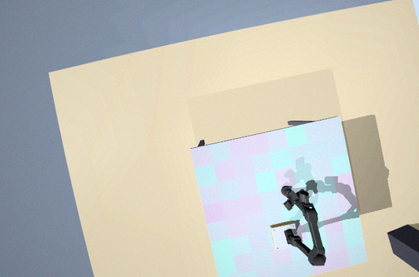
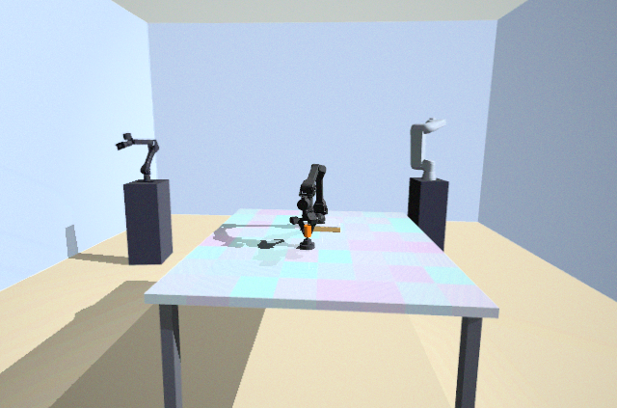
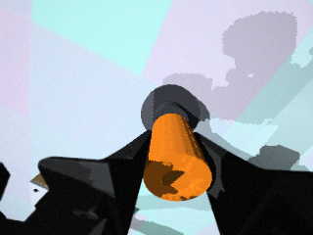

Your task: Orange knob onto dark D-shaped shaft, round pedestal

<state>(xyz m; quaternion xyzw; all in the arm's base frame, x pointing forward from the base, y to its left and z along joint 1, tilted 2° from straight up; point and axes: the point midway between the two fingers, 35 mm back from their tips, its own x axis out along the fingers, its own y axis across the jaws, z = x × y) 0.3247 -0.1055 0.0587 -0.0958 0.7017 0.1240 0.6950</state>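
The orange knob is 20 mm above my gripper tip. From my gripper tip the other things lie so: round pedestal (40 mm below).
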